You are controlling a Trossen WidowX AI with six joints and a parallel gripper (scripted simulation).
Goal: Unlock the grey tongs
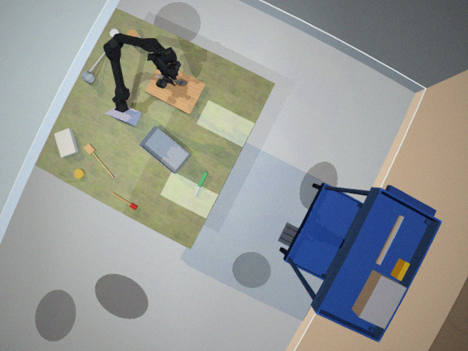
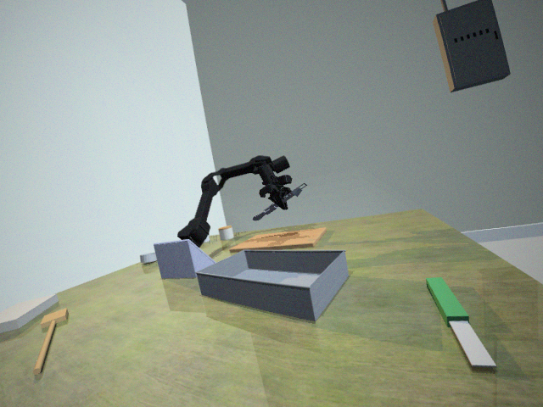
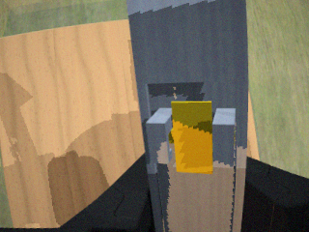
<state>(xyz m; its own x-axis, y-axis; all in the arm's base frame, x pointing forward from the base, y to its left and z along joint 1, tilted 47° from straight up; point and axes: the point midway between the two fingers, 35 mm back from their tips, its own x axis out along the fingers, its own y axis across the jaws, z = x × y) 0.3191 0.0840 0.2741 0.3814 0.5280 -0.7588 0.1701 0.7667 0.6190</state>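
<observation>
Now: gripper tip 10 mm short of the yellow lock piece, 10 mm to the right of it and 50 mm below it. Round my gripper tip: roasting tin (40 mm ahead, 410 mm to the right, 100 mm below); green-handled knife (340 mm ahead, 550 mm to the right, 130 mm below); wooden board (60 mm behind, 20 mm to the left, 130 mm below).
</observation>
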